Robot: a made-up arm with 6 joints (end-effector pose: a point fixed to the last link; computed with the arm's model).
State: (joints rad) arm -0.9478 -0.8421 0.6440 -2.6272 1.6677 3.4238
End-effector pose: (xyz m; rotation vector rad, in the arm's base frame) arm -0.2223 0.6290 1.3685 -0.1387 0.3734 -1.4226
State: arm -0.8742 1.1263 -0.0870 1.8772 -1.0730 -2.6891
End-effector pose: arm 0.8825 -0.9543 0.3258 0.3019 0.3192 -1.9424
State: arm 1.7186 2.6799 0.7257 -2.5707 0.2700 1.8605
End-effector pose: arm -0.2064 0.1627 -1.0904 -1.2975 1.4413 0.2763
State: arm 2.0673 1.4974 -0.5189 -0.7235 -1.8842 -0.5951
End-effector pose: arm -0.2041 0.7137 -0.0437 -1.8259 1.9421 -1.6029
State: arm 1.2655 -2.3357 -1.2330 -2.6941 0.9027 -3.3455
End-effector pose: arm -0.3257 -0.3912 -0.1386 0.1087 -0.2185 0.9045
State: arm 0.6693 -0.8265 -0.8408 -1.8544 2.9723 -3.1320
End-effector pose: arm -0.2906 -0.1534 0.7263 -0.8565 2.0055 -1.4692
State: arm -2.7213 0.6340 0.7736 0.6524 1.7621 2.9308
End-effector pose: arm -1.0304 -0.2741 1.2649 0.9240 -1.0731 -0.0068
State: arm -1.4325 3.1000 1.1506 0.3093 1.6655 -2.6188
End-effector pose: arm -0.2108 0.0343 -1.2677 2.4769 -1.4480 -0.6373
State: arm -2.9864 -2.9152 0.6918 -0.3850 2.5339 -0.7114
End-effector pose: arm 0.6377 0.3007 -0.9284 -0.1401 0.5632 3.0060
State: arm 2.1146 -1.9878 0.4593 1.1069 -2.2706 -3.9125
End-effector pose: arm 0.8224 -1.1750 -0.0563 -1.4256 -0.9809 1.1464
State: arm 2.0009 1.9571 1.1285 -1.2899 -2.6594 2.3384
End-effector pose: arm -0.4162 1.0496 -0.6419 -0.5902 -0.3608 -1.6837
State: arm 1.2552 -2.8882 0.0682 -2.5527 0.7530 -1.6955
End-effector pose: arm -0.3824 -0.5972 -0.5901 0.1855 -1.0909 -0.8798
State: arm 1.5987 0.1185 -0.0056 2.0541 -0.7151 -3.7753
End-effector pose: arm -0.1162 0.5939 1.4021 1.6911 0.7022 0.8762
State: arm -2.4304 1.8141 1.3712 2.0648 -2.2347 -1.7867
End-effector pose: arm -1.0773 -1.0623 -0.0500 0.6560 -0.3639 1.7310
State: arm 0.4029 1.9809 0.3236 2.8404 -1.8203 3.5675
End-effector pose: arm 0.8284 0.5754 -0.6487 -0.4415 -0.1879 0.0673
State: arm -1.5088 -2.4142 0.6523 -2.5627 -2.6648 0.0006
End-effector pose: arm 0.1083 1.1501 -0.4072 -1.8137 1.5050 -0.0028
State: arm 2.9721 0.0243 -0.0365 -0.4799 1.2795 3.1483
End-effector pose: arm -0.4326 0.2668 1.1508 -0.5082 -1.8354 0.3191
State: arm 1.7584 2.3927 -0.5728 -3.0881 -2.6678 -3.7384
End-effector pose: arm -0.2600 0.2230 -0.6108 0.2059 0.7675 1.6050
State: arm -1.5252 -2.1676 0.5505 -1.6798 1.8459 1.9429
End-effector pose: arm -0.0312 1.1940 0.0164 0.4813 -2.7423 -1.1774
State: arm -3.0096 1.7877 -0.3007 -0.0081 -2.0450 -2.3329
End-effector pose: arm -0.8217 0.1070 -0.3919 -0.6740 -0.9749 -0.2922
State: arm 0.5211 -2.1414 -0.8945 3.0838 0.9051 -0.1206
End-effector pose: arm -0.7585 -0.1888 0.0923 -2.7566 -0.8431 -0.4213
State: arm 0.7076 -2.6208 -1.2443 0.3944 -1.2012 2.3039
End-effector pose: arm -0.2637 -0.4857 -0.2245 -2.3124 -0.4810 -0.0638
